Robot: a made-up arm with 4 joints. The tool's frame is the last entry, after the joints. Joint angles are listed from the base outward. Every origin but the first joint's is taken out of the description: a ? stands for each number. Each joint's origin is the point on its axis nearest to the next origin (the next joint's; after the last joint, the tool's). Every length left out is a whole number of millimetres.
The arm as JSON. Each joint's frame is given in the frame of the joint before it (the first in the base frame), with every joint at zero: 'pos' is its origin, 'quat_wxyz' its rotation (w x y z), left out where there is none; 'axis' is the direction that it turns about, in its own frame. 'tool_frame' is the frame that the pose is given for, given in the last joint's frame.
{
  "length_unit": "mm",
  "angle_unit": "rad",
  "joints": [
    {
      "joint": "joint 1",
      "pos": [
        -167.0,
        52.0,
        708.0
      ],
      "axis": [
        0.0,
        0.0,
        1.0
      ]
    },
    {
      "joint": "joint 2",
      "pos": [
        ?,
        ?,
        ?
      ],
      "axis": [
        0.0,
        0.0,
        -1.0
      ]
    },
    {
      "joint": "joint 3",
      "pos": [
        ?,
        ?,
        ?
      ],
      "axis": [
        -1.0,
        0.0,
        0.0
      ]
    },
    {
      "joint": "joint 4",
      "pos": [
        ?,
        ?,
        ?
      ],
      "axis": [
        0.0,
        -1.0,
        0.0
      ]
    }
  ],
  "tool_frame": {
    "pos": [
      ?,
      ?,
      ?
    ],
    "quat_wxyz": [
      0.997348,
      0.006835,
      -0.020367,
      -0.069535
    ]
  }
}
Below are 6 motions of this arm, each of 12 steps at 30 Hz.
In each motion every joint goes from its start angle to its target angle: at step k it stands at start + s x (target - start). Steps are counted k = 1, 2, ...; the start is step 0. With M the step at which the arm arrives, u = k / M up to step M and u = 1 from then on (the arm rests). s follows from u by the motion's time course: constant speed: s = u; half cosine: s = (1 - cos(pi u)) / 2; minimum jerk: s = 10 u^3 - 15 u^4 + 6 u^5.
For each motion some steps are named. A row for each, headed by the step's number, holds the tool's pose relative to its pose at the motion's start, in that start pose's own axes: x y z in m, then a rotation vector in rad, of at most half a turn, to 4 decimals.
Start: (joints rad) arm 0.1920 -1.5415 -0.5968 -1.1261
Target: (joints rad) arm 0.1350 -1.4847 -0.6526 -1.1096
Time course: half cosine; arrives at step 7
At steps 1, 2, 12:
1: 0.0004 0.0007 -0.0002 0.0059 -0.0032 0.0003
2: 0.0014 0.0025 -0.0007 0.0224 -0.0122 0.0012
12: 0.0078 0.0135 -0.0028 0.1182 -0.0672 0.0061

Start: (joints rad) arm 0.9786 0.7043 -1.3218 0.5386
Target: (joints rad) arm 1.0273 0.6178 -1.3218 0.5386
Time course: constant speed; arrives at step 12
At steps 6, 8, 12:
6: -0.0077 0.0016 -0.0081 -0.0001 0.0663 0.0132
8: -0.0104 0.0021 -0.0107 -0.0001 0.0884 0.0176
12: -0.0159 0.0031 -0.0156 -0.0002 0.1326 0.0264

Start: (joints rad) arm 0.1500 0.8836 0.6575 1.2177
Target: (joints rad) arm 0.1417 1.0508 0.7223 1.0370
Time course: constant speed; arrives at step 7
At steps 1, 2, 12:
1: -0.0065 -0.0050 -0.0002 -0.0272 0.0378 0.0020
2: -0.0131 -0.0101 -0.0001 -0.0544 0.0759 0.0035
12: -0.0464 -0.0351 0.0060 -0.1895 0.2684 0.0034

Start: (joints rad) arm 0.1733 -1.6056 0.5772 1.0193
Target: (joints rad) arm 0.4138 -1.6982 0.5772 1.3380
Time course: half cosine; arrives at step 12
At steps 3, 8, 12:
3: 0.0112 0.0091 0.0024 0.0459 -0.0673 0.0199
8: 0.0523 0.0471 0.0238 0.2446 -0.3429 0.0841
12: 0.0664 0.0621 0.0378 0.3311 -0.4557 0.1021

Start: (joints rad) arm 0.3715 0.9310 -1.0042 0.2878
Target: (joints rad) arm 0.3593 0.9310 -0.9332 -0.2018
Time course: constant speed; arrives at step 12
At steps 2, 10, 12:
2: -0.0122 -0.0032 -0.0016 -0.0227 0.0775 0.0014
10: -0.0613 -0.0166 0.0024 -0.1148 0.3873 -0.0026
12: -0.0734 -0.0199 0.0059 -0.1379 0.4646 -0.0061

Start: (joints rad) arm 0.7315 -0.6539 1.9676 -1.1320
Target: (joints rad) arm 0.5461 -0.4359 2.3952 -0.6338
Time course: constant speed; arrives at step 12
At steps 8, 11, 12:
8: 0.0146 -0.0330 0.0150 -0.2642 -0.1374 -0.1414
11: 0.0206 -0.0453 0.0250 -0.3850 -0.1978 -0.1568
12: 0.0228 -0.0490 0.0289 -0.4269 -0.2187 -0.1568

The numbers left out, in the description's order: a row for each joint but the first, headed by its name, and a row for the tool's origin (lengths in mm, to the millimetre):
joint 2: -34.0 -38.0 0.0
joint 3: 53.0 -29.0 0.0
joint 4: 0.0 -43.0 29.0
tool: 41.0 0.0 -153.0

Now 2 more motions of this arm.
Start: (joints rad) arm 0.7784 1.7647 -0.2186 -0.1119
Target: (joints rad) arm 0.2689 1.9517 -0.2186 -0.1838
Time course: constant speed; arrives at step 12
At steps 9, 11, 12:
9: -0.0461 -0.0486 0.0050 0.0582 -0.0585 -0.5067
11: -0.0588 -0.0555 0.0051 0.0749 -0.0717 -0.6187
12: -0.0654 -0.0584 0.0050 0.0838 -0.0783 -0.6747

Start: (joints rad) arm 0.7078 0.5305 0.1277 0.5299
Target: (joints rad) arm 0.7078 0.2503 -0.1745 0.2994
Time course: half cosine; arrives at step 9
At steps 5, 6, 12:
5: -0.0209 0.0403 -0.0110 0.2144 0.1602 0.0573
6: -0.0280 0.0514 -0.0121 0.2719 0.2092 0.0793
12: -0.0398 0.0679 -0.0121 0.3578 0.2876 0.1179

